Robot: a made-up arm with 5 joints. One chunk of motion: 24 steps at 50 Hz.
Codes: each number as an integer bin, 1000 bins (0 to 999) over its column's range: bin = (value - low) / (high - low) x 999, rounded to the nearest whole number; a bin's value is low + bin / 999 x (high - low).
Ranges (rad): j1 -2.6..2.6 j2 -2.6..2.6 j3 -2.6..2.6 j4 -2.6..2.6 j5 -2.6..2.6
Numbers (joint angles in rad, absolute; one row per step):
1: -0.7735 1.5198 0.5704 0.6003 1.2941
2: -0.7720 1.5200 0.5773 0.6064 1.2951
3: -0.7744 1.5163 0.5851 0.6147 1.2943
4: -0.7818 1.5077 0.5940 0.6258 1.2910
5: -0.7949 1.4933 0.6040 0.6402 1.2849
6: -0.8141 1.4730 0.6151 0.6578 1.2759
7: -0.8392 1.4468 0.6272 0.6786 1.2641
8: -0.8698 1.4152 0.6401 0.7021 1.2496
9: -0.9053 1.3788 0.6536 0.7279 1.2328
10: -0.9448 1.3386 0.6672 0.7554 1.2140
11: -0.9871 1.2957 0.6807 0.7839 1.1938
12: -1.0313 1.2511 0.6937 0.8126 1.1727
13: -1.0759 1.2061 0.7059 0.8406 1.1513
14: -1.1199 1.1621 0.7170 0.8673 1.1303
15: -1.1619 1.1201 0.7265 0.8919 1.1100
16: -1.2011 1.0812 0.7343 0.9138 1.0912
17: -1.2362 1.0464 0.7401 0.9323 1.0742
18: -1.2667 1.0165 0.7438 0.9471 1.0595
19: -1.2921 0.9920 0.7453 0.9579 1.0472
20: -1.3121 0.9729 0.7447 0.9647 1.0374
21: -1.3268 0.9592 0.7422 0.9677 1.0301
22: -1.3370 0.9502 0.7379 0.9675 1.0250
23: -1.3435 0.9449 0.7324 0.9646 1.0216
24: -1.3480 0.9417 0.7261 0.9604 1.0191
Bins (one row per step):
1: 351 791 609 615 748
2: 351 792 610 616 748
3: 351 791 612 618 748
4: 349 789 614 620 748
5: 347 786 616 622 746
6: 343 782 618 626 745
7: 338 777 620 630 742
8: 332 771 622 634 740
9: 326 764 625 639 736
10: 318 757 628 645 733
11: 310 748 630 650 729
12: 301 740 633 656 725
13: 293 731 635 661 721
14: 284 723 637 666 717
15: 276 715 639 671 713
16: 269 707 641 675 709
17: 262 701 642 679 706
18: 256 695 642 681 703
19: 251 690 643 684 701
20: 247 686 643 685 699
21: 245 684 642 685 697
22: 243 682 641 685 696
23: 241 681 640 685 696
24: 241 680 639 684 695

